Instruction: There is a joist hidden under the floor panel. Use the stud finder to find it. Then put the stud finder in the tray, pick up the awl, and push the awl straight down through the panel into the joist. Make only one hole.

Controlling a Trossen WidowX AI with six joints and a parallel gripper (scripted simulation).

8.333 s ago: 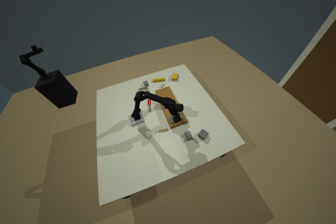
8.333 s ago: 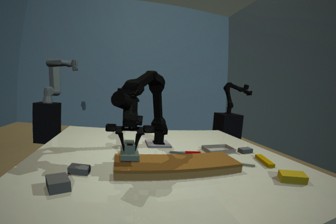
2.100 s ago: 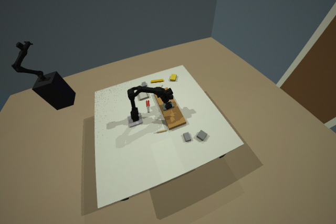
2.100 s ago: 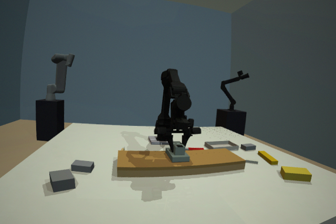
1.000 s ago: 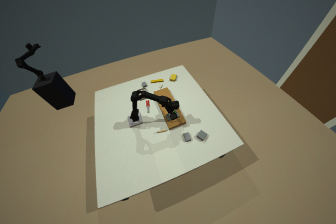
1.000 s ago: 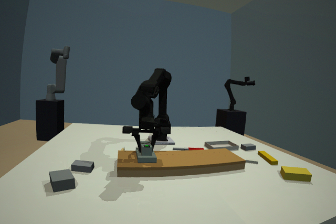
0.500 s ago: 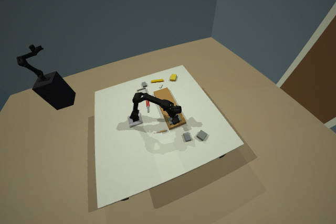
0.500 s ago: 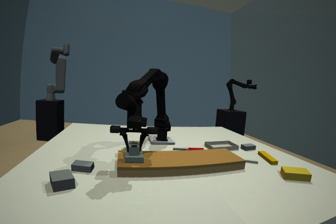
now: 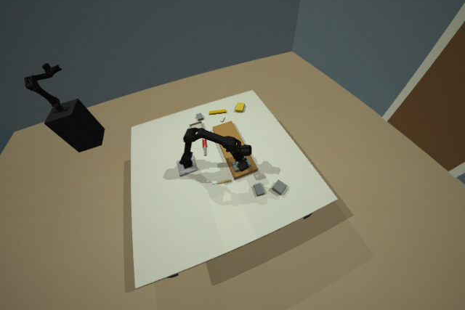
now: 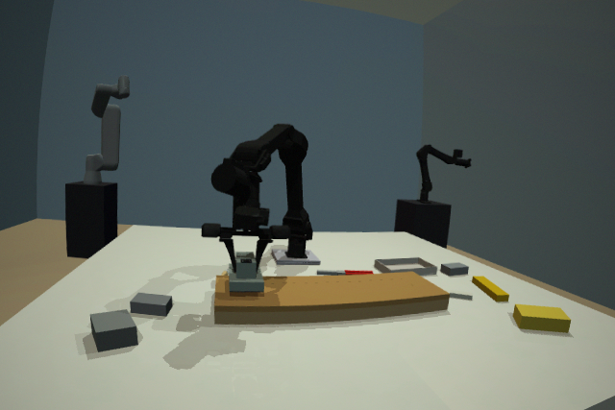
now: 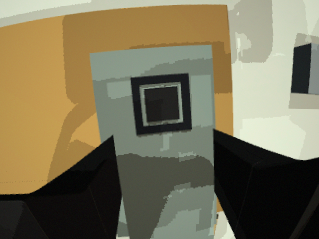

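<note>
Now: gripper tip 23 cm past the grey tray, 50 cm to the right of it and 7 cm above it. From my gripper tip the other things lie so: wooden-handled pointed tool: 19 cm behind, 5 cm to the right, 7 cm below; then red-handled tool: 21 cm behind, 29 cm to the left, 8 cm below; then stud finder: 1 cm ahead, 2 cm above.
</note>
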